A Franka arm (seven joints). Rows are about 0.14 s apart.
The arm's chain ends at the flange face. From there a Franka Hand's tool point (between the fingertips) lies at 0.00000 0.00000 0.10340 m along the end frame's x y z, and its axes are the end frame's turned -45 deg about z.
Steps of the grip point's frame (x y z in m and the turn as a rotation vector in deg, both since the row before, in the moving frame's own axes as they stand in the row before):
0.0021, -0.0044, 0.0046, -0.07, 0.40, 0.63
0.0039, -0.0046, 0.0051, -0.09, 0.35, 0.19
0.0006, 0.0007, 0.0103, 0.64, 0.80, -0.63
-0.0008, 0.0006, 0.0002, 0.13, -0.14, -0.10
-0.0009, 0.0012, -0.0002, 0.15, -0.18, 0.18
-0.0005, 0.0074, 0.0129, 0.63, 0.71, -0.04
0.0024, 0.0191, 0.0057, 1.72, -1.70, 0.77
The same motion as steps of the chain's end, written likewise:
-0.0022, -0.0042, 0.0046, 0.23, 0.33, 0.63
-0.0011, -0.0057, 0.0051, 0.18, 0.31, 0.19
0.0007, 0.0019, 0.0103, 1.02, 0.11, -0.63
0.0002, 0.0010, 0.0002, -0.01, -0.19, -0.10
0.0006, 0.0014, -0.0002, -0.02, -0.23, 0.18
0.0048, 0.0073, 0.0129, 0.95, 0.06, -0.04
0.0196, 0.0119, 0.0058, 0.01, -2.42, 0.77

